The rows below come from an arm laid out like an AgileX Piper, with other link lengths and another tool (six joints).
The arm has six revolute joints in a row. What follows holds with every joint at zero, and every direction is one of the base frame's.
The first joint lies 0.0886 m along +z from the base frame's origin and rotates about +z.
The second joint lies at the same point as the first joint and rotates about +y.
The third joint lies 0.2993 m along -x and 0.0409 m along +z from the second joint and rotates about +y.
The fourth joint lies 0.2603 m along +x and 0.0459 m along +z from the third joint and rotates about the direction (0.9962, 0, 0.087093).
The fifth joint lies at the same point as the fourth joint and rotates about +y.
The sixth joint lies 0.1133 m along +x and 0.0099 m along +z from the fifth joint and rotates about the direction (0.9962, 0, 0.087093).
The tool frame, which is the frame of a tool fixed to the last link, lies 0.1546 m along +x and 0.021 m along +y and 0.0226 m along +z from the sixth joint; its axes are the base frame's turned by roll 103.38, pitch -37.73 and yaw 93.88 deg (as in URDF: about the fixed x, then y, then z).
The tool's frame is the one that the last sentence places.
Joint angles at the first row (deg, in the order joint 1, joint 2, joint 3, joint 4, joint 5, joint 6):
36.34, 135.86, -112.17, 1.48, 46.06, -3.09
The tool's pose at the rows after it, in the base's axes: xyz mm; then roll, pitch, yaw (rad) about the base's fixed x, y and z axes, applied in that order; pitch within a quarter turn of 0, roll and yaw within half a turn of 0:
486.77 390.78 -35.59 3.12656 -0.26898 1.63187
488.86 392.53 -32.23 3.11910 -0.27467 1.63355
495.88 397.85 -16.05 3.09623 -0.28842 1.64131
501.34 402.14 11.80 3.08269 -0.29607 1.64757
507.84 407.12 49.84 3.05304 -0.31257 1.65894
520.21 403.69 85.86 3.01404 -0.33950 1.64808
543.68 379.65 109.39 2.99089 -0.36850 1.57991
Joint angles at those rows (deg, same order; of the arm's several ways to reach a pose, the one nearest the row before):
36.34, 136.00, -112.17, 1.48, 45.70, -3.04
36.34, 136.00, -112.66, 1.54, 45.67, -3.04
36.34, 136.00, -115.50, 1.54, 47.03, -3.09
36.34, 136.00, -121.16, 1.48, 51.83, -3.09
36.34, 136.00, -128.43, 1.42, 57.23, -3.09
35.50, 135.99, -134.79, 1.29, 60.96, -2.41
32.76, 135.99, -138.74, 0.96, 62.95, -0.44

